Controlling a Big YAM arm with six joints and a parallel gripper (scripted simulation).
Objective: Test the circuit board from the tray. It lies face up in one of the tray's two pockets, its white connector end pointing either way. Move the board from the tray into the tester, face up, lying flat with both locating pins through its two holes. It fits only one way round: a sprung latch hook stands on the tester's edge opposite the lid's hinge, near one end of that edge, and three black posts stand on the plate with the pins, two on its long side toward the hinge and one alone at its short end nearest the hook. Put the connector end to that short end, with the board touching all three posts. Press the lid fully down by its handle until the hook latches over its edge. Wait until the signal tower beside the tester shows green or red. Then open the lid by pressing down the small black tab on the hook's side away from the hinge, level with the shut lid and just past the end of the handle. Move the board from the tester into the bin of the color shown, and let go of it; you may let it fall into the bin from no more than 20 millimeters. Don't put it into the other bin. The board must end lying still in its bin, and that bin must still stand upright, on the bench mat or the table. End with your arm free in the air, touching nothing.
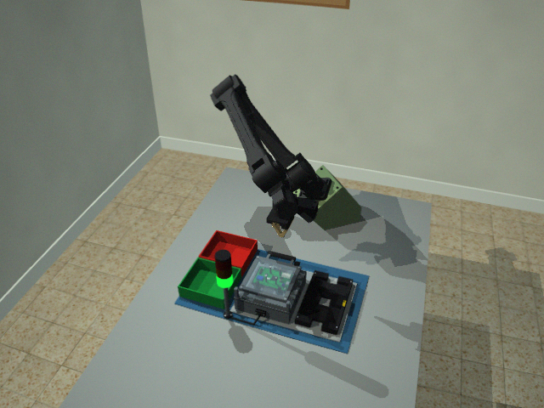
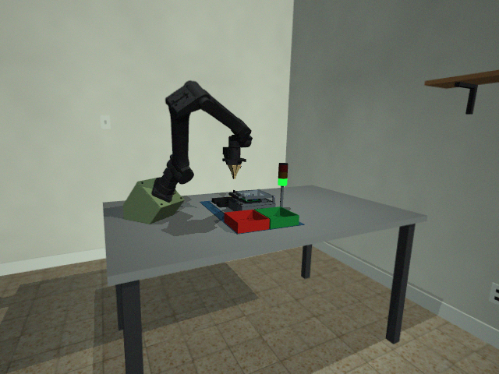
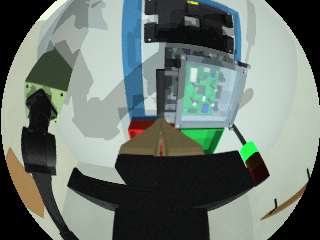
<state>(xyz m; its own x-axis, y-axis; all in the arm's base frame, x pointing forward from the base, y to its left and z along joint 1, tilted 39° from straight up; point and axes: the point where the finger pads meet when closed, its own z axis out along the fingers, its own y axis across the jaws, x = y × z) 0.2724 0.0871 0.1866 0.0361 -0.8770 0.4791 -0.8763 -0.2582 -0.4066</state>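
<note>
The latch hook is 90 mm below my hand, 60 mm to the left of it and 20 mm ahead of it. The rest, counted from my hand: tester plate 120 mm below, 90 mm ahead, 10 mm to the left; green circuit board 110 mm below, 80 mm ahead, 10 mm to the left; clear lid 90 mm below, 90 mm ahead, 10 mm to the left.
</note>
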